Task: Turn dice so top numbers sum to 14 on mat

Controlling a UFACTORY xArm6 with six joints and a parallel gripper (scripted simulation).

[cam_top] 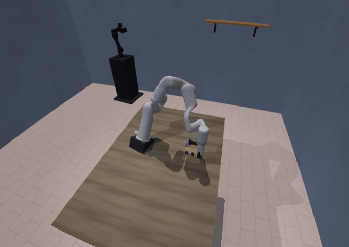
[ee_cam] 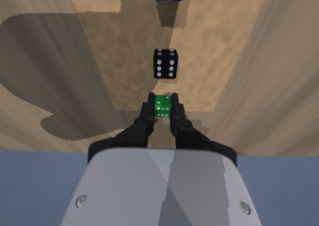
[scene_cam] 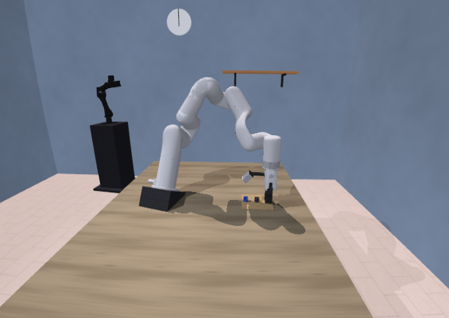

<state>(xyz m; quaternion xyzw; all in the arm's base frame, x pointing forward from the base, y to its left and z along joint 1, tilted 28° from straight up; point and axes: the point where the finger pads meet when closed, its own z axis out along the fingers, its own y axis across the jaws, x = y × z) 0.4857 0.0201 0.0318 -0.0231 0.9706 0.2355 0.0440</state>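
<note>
My gripper is now 1 cm above the green die. The rest, counted from my hand: black die (5 cm behind, 1 cm below); then tan mat (5 cm behind, 2 cm below); then blue die (10 cm behind, 1 cm to the right, 1 cm below).
</note>
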